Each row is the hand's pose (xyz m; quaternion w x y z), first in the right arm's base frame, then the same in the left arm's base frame.
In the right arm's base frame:
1: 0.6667 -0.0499 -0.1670 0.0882 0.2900 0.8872 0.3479
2: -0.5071 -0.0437 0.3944 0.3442 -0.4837 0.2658 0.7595
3: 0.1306 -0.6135 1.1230 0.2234 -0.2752 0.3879 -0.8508
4: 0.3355 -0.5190 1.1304 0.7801 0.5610 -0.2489 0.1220
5: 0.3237 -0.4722 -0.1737 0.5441 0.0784 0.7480 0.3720
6: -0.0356 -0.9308 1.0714 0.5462 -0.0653 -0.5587 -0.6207
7: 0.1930 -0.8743 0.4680 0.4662 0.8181 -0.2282 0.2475
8: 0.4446 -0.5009 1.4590 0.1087 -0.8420 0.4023 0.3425
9: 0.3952 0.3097 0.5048 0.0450 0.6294 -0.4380 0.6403
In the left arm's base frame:
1: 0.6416 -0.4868 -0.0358 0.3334 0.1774 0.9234 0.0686
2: -0.6408 -0.2673 -0.0163 0.1984 -0.6956 0.4453 0.5278
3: -0.3401 -0.1690 1.0617 0.1798 -0.1840 0.0293 -0.9659
4: -0.1387 -0.0676 1.0726 0.8693 0.2311 -0.3226 0.2948
5: 0.2718 -0.8556 0.1168 0.6583 -0.1778 0.7243 0.1021
6: -0.5170 -0.4647 1.1725 0.3863 -0.1395 -0.8224 -0.3938
7: -0.1029 -0.7747 0.7828 0.6706 0.5542 -0.2064 0.4479
8: -0.1388 0.1665 1.3283 0.1178 0.8744 -0.4695 -0.0339
9: 0.2139 0.1805 0.1261 0.1806 0.4560 -0.1936 0.8497

